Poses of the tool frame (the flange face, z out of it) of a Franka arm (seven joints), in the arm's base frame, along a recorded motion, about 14 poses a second.
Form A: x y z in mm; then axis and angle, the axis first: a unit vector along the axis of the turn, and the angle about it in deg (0 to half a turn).
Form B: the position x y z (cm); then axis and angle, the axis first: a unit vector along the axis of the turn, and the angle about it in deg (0 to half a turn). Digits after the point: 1 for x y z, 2 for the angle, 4 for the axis.
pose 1, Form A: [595, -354, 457, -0.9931, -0.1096, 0.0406, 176.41]
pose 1, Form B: [59.5, -35.4, 45.7, -0.9931, -0.1096, 0.0406, 176.41]
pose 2, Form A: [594, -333, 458, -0.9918, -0.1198, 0.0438, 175.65]
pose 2, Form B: [59.4, -33.3, 45.8, -0.9918, -0.1198, 0.0438, 175.65]
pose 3, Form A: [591, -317, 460, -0.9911, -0.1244, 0.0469, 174.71]
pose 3, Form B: [59.1, -31.7, 46.0, -0.9911, -0.1244, 0.0469, 174.71]
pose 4, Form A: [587, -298, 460, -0.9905, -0.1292, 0.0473, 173.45]
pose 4, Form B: [58.7, -29.8, 46.0, -0.9905, -0.1292, 0.0473, 173.45]
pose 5, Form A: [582, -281, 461, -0.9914, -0.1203, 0.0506, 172.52]
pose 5, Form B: [58.2, -28.1, 46.1, -0.9914, -0.1203, 0.0506, 172.52]
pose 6, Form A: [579, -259, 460, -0.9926, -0.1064, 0.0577, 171.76]
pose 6, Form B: [57.9, -25.9, 46.0, -0.9926, -0.1064, 0.0577, 171.76]
